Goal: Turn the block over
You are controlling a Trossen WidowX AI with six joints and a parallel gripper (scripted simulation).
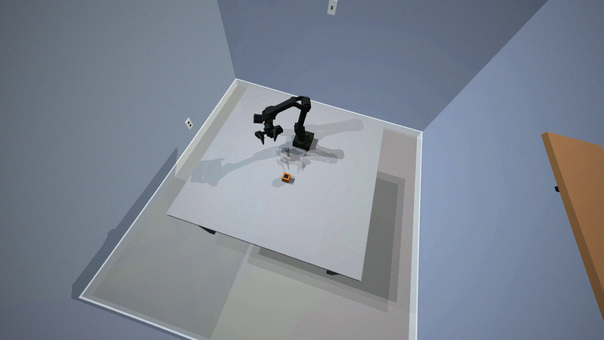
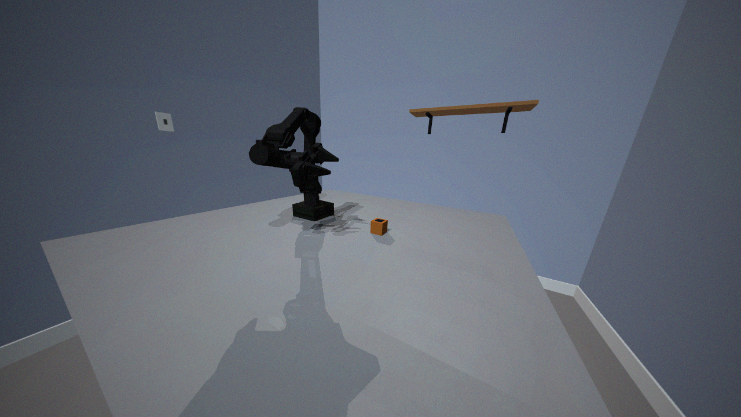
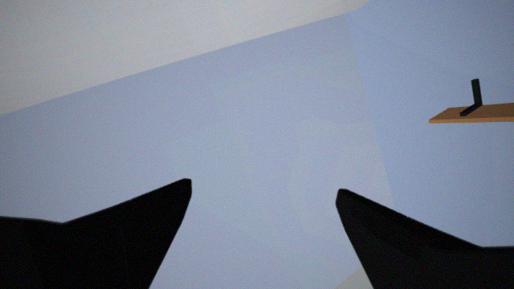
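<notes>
The orange block is 10 cm ahead of my gripper tip, 15 cm to the left of it and 22 cm below it.
</notes>
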